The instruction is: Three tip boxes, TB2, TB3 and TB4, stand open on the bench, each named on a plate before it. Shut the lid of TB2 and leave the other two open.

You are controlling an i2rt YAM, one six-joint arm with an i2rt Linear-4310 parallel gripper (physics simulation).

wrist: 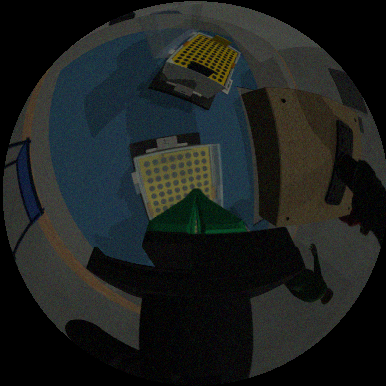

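Where they show: gripper, fingertip midpoint: (195, 193); arm's base at its link origin: (341, 164).
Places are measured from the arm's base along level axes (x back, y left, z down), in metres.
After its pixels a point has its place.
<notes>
My gripper (195, 193) {x -0.306, y 0.054, z 0.114 m} is shut, its green fingertips together and empty, in front of the lower part of the nearer tip box. That nearer tip box (175, 172) {x -0.324, y 0.030, z 0.116 m} shows a pale yellow grid of grey holes, which looks seen through a clear lid; whether the lid is fully down I cannot tell. A name plate (167, 142) {x -0.320, y 0.000, z 0.174 m} lies at its upper edge, too blurred to read. A second tip box (207, 52) {x -0.271, y -0.150, z 0.136 m} stands farther off at the top, its grid bright yellow with black holes. Its name plate (183, 90) {x -0.295, y -0.081, z 0.175 m} is also unreadable. The third tip box does not show in the wrist view.
A blue mat (95, 165) {x -0.432, y 0.015, z 0.193 m} lies under the boxes. A large tan block (305, 155) {x -0.093, y 0.006, z 0.087 m} with a black bar (340, 162) {x -0.038, y -0.003, z 0.004 m} stands at the right, with a dark jointed part beside it. A blue panel (28, 182) is at the left edge. A dark green object (307, 287) is at the lower right.
</notes>
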